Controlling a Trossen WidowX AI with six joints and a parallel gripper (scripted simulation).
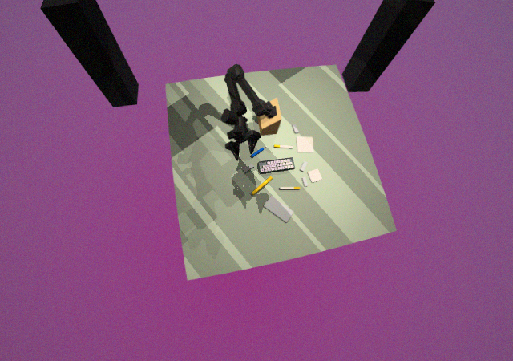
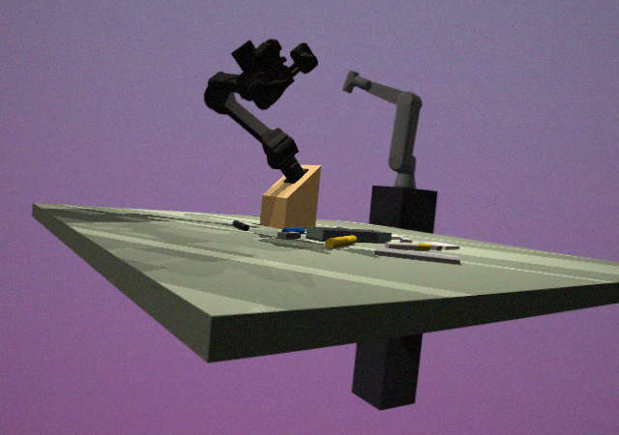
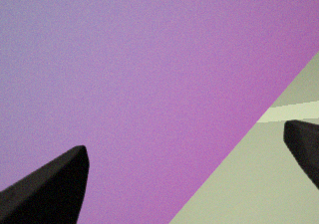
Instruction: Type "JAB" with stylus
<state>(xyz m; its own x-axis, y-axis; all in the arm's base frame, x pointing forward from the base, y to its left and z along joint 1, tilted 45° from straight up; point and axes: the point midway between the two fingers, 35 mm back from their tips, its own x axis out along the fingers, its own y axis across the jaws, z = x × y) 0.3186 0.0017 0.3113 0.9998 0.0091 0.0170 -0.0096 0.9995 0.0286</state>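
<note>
My gripper tip is 36 cm above the blue stylus, 18 cm past it and 14 cm to the right of it. Also, from my gripper tip: grey sheet (37 cm below, 20 cm ahead, 19 cm to the left); then stylus tip (36 cm below, 20 cm behind, 17 cm to the left); then yellow marker (36 cm below, 11 cm to the left, 5 cm ahead).
</note>
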